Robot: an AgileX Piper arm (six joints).
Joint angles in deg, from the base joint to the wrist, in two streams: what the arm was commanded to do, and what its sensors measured. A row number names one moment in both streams.
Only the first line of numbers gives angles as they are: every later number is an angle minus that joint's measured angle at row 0.
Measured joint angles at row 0:
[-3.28 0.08 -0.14 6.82 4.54 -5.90]
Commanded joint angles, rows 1 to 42:
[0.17 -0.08 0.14 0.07 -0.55 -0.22]
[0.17 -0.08 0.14 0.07 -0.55 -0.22]
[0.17 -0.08 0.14 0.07 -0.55 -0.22]
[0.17 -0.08 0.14 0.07 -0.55 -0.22]
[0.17 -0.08 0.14 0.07 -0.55 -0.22]
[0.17 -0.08 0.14 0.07 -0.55 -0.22]
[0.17 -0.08 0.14 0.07 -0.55 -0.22]
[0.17 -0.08 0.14 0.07 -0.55 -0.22]
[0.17 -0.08 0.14 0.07 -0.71 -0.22]
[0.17 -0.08 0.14 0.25 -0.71 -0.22]
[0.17 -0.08 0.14 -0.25 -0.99 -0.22]
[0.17 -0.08 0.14 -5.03 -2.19 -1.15]
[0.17 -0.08 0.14 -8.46 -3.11 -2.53]
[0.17 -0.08 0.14 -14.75 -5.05 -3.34]
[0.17 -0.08 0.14 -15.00 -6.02 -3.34]
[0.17 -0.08 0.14 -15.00 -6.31 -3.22]
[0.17 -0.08 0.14 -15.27 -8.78 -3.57]
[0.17 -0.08 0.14 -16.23 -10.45 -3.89]
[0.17 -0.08 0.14 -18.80 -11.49 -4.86]
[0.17 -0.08 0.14 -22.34 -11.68 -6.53]
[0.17 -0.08 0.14 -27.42 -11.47 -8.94]
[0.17 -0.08 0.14 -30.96 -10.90 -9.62]
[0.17 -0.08 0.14 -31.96 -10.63 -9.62]
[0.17 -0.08 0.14 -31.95 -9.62 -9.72]
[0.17 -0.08 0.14 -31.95 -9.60 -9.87]
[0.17 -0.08 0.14 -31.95 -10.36 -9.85]
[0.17 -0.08 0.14 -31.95 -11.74 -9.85]
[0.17 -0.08 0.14 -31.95 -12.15 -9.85]
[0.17 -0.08 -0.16 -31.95 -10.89 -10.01]
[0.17 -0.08 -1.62 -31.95 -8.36 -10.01]
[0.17 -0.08 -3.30 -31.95 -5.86 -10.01]
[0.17 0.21 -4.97 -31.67 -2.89 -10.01]
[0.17 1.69 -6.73 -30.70 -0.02 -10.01]
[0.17 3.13 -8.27 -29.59 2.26 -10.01]
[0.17 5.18 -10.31 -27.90 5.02 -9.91]
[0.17 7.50 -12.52 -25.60 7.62 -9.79]
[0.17 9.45 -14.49 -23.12 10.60 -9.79]
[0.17 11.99 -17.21 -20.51 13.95 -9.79]
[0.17 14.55 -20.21 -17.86 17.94 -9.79]
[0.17 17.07 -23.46 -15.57 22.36 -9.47]
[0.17 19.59 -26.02 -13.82 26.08 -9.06]
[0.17 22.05 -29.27 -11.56 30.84 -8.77]
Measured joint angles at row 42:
[0.00 13.53 -19.26 -20.17 15.73 -9.66]
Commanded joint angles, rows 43 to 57:
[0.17 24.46 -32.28 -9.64 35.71 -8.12]
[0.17 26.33 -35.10 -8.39 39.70 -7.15]
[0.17 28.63 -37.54 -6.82 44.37 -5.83]
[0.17 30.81 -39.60 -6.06 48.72 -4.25]
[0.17 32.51 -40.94 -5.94 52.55 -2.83]
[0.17 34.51 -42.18 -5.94 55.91 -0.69]
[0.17 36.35 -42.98 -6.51 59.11 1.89]
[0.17 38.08 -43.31 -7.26 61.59 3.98]
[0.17 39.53 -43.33 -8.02 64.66 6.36]
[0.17 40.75 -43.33 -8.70 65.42 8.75]
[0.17 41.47 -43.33 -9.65 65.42 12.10]
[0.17 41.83 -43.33 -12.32 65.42 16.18]
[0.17 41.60 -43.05 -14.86 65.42 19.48]
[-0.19 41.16 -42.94 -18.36 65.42 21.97]
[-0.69 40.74 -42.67 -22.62 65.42 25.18]
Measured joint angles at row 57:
[0.00 41.17 -42.75 -10.82 64.70 13.26]
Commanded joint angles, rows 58 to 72:
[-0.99 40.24 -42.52 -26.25 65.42 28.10]
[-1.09 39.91 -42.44 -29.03 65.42 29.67]
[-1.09 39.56 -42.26 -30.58 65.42 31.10]
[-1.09 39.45 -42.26 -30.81 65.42 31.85]
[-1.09 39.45 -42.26 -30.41 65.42 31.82]
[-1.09 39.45 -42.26 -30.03 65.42 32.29]
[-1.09 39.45 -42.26 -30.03 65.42 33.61]
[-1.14 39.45 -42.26 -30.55 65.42 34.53]
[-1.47 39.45 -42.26 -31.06 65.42 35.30]
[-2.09 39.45 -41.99 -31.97 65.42 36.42]
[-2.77 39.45 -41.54 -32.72 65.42 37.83]
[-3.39 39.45 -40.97 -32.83 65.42 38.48]
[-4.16 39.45 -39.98 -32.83 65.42 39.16]
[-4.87 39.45 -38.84 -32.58 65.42 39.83]
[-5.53 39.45 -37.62 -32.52 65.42 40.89]
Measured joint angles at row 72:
[-3.14 39.61 -41.01 -31.96 65.59 37.38]
